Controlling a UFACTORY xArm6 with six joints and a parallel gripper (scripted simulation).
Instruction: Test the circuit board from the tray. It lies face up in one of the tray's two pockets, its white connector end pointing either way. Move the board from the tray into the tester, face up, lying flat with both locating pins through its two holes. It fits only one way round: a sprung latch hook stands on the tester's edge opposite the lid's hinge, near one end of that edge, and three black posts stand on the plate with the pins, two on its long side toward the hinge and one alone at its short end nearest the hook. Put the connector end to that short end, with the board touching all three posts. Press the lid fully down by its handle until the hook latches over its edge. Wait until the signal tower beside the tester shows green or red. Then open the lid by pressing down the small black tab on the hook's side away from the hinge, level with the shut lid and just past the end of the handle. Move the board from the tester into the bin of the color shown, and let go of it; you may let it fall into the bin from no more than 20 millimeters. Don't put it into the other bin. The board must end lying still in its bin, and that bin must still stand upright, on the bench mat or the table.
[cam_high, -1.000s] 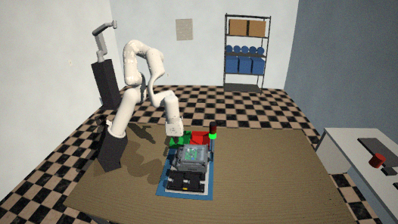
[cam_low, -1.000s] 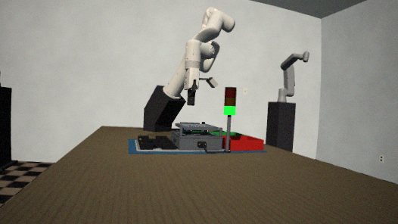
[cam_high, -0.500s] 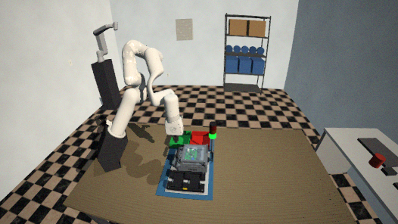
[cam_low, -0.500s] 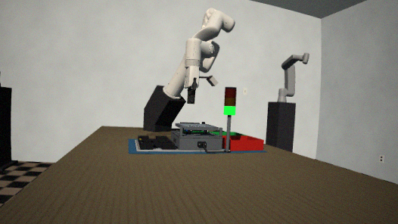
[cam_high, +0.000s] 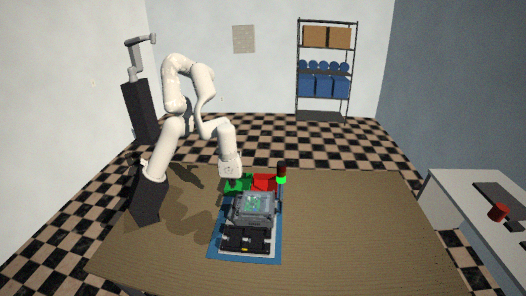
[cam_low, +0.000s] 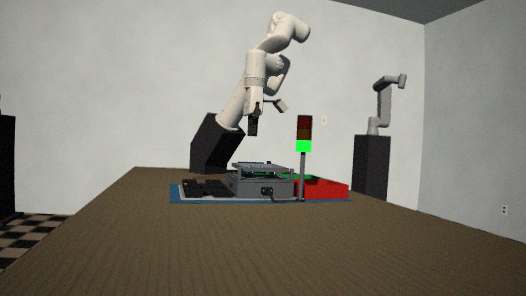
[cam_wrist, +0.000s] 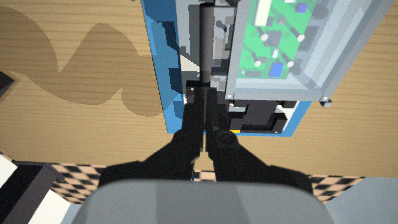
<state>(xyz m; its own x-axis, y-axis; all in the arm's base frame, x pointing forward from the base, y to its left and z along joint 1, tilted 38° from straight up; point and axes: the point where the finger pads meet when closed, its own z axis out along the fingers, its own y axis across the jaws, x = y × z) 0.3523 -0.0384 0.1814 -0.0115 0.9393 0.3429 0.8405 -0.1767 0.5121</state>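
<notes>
Right now my hand is 20 mm short of the black latch hook, 60 mm to the right of it and 120 mm above it. The rest, counted from my hand: tester plate (90 mm ahead, 10 mm to the left, 140 mm below); green circuit board (80 mm ahead, 140 mm below); tester lid (90 mm ahead, 120 mm below).
</notes>
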